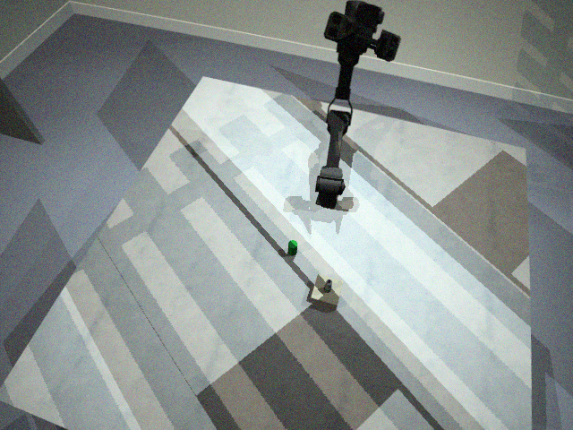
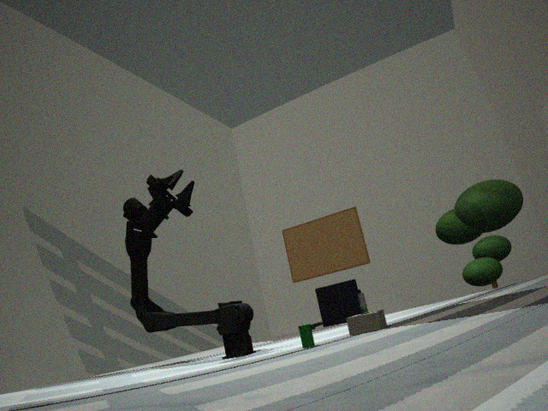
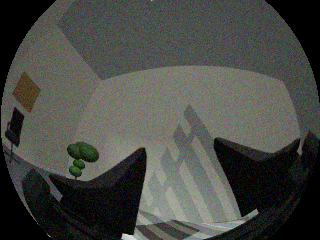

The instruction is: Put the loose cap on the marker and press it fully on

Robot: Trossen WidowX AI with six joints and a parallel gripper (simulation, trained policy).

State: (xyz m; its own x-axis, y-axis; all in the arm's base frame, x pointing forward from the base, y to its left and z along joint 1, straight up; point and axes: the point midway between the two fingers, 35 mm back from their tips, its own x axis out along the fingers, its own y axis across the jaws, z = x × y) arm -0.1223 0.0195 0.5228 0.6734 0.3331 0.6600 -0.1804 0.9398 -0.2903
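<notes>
The green cap is 320 mm ahead of my gripper tip, 80 mm to the right of it and 520 mm below it. The rest, counted from my gripper tip: beige holder block (420 mm ahead, 50 mm to the left, 530 mm below).
</notes>
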